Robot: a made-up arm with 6 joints. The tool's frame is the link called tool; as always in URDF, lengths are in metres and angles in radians. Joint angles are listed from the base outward. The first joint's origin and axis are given. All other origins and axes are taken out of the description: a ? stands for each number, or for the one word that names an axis. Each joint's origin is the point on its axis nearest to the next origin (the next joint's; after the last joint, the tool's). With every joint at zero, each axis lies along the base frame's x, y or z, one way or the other. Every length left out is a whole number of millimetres.
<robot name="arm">
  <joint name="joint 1" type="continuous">
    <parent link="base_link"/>
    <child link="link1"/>
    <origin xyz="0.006 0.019 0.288"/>
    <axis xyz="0 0 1"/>
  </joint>
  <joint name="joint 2" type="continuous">
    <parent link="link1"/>
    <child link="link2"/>
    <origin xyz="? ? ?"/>
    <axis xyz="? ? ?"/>
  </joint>
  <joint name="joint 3" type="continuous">
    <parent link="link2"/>
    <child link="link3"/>
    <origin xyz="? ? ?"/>
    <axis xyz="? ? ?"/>
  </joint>
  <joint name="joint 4" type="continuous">
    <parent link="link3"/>
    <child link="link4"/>
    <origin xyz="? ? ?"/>
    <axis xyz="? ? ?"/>
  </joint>
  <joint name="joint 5" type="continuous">
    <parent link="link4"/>
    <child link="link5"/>
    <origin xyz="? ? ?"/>
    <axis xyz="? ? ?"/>
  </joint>
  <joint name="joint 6" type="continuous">
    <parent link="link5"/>
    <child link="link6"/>
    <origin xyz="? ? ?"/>
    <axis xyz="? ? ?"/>
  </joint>
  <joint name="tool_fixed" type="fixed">
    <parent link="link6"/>
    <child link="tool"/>
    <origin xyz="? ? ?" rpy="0 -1.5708 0"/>
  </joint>
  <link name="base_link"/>
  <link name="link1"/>
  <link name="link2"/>
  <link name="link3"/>
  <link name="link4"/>
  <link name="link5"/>
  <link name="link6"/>
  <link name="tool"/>
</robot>
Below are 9 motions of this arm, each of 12 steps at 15 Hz.
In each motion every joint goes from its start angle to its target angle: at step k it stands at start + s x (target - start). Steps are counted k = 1, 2, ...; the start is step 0. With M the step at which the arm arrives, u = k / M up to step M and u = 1 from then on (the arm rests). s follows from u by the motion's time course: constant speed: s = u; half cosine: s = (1 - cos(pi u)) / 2; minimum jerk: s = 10 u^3 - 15 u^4 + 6 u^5.
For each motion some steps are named. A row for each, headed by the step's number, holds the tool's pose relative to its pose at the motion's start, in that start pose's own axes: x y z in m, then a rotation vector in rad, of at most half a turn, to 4 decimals.
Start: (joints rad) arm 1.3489 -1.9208 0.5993 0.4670 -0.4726 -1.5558
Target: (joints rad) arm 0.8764 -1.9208 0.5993 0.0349 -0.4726 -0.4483
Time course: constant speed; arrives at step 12
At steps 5, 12:
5: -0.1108 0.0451 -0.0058 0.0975 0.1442 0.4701
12: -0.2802 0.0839 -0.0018 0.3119 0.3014 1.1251

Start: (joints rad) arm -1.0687 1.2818 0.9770 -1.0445 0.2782 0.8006
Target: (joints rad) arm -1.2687 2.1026 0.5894 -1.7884 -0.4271 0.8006
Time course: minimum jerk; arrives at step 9
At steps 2, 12:
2: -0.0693 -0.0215 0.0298 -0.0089 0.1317 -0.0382
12: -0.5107 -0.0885 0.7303 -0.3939 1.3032 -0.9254

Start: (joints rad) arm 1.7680 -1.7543 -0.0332 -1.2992 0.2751 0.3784
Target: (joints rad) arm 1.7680 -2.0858 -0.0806 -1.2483 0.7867 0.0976
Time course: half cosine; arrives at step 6
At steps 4, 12:
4: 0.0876 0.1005 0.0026 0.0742 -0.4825 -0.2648
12: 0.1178 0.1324 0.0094 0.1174 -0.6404 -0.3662

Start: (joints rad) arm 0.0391 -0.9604 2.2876 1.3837 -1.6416 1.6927
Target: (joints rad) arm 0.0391 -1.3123 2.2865 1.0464 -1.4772 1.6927
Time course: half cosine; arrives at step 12
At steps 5, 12:
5: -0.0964 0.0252 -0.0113 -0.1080 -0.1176 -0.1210
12: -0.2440 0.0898 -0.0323 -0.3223 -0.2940 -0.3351

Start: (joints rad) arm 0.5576 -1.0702 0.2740 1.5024 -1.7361 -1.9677
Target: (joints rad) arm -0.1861 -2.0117 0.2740 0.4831 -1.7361 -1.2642
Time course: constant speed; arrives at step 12
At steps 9, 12:
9: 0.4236 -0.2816 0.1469 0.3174 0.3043 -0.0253
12: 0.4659 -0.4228 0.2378 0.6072 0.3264 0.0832

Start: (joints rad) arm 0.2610 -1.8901 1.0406 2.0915 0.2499 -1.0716
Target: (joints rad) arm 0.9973 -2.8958 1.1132 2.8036 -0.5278 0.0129
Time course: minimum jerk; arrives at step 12
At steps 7, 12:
7: 0.0746 -0.3758 0.3908 -1.0670 0.9290 1.1216
12: 0.1620 -0.4185 0.5956 -1.3986 1.8424 1.5510

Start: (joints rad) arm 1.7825 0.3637 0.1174 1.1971 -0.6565 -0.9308
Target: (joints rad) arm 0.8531 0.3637 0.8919 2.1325 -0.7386 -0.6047
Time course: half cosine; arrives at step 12
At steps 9, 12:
9: 0.1005 -0.4671 0.2114 -1.3539 -0.0676 0.4503
12: 0.0977 -0.5093 0.2617 -1.6066 0.0295 0.5664

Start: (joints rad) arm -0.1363 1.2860 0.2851 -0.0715 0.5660 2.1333
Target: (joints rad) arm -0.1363 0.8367 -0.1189 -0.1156 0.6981 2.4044
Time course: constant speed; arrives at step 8
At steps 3, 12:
3: -0.0153 -0.0304 0.0251 -0.0497 0.0449 0.0871
12: -0.0354 -0.0708 0.0762 -0.1214 0.1315 0.2323

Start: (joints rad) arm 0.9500 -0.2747 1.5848 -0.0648 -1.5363 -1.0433
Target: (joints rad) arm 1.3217 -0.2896 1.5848 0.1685 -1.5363 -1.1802
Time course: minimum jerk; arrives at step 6
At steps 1, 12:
1: 0.0015 -0.0019 -0.0008 0.0028 0.0033 -0.0087
12: 0.0379 -0.0573 -0.0332 0.0608 0.1026 -0.2495

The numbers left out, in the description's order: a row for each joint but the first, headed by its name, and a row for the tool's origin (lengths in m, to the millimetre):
joint 2: xyz 0.014 -0.031 0, axis 0 1 0
joint 3: xyz 0.014 0 0.225, axis 0 -1 0
joint 4: xyz 0.588 0 -0.022, axis -1 0 0
joint 5: xyz 0 -0.235 0.017, axis 0 -1 0
joint 6: xyz 0.009 0 0.017, axis -1 0 0
tool: xyz 0 -0.019 -0.02

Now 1 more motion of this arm.
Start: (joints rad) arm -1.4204 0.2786 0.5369 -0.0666 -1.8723 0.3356
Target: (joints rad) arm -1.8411 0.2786 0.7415 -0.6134 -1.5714 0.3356
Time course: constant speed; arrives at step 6
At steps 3, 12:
3: -0.1012 -0.0942 -0.0008 0.1339 -0.3539 -0.1252
12: -0.2036 -0.1579 0.0055 0.2081 -0.7270 -0.2471

